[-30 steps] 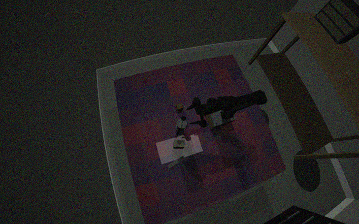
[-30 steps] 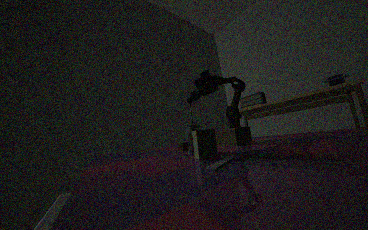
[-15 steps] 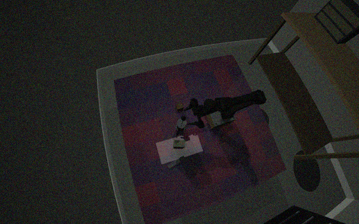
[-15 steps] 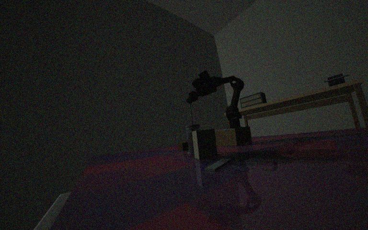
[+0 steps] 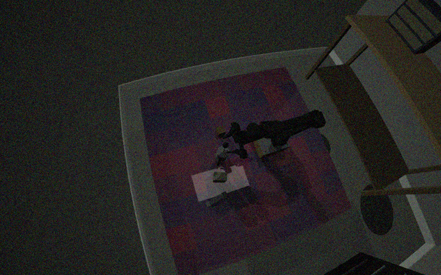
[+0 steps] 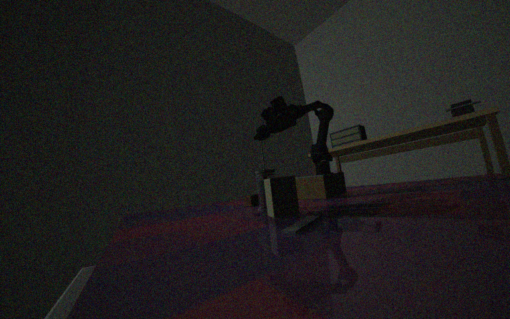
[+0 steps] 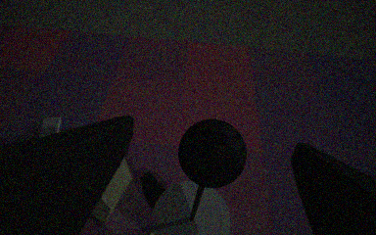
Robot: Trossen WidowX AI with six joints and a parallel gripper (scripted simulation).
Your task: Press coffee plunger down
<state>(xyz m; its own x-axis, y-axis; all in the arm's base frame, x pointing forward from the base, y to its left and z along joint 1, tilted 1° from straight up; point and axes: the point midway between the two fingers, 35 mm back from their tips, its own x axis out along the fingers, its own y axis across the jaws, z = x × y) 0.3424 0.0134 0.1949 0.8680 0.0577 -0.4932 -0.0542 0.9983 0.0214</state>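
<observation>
My gripper tip is now 140 mm above the glass press and 10 mm to the right of it.
</observation>
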